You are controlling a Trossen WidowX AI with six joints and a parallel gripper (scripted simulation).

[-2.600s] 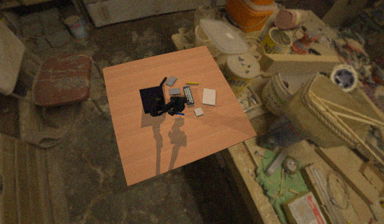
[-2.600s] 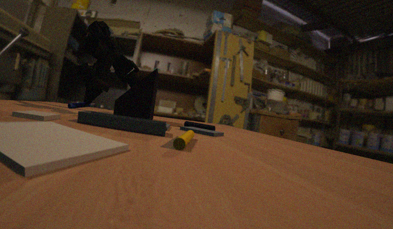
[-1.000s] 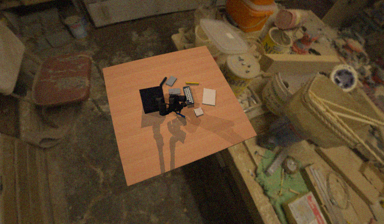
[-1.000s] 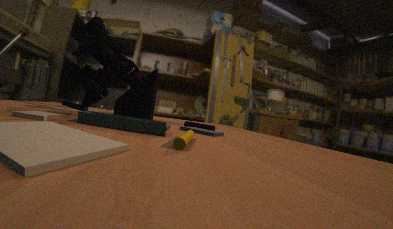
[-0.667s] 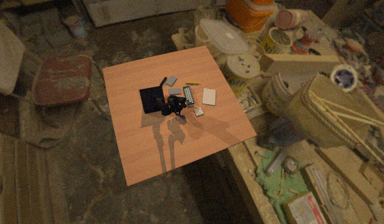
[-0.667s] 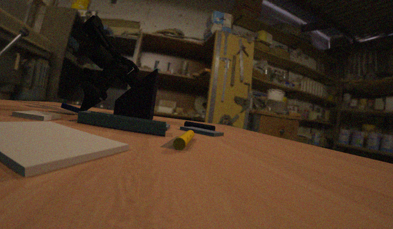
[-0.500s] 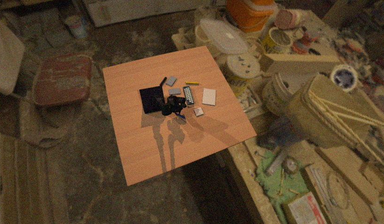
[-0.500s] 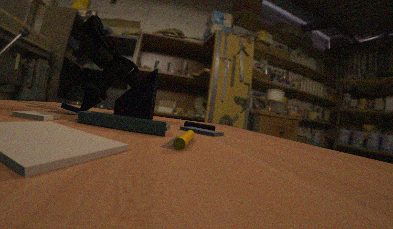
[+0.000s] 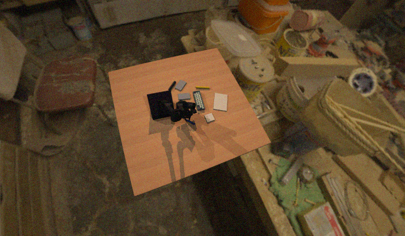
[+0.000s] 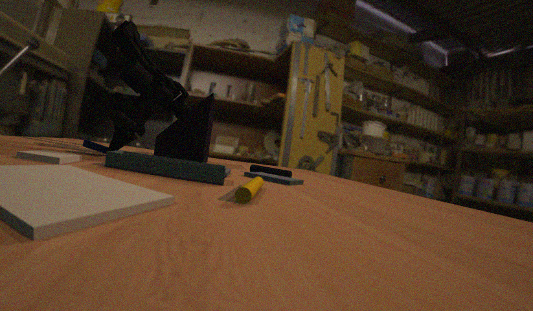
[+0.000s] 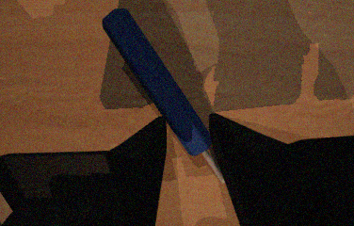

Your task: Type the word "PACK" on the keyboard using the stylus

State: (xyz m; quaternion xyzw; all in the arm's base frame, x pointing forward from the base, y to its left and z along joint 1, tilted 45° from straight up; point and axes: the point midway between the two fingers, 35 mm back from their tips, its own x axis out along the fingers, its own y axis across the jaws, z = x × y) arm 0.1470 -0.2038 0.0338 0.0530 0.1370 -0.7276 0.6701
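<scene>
Right now my gripper tip is right at the blue stylus. Also, from my gripper tip: key (19 cm ahead, 8 cm to the left); white slab (39 cm ahead, 8 cm to the left, 1 cm below); small white tile (21 cm ahead, 4 cm to the right, 1 cm below).
</scene>
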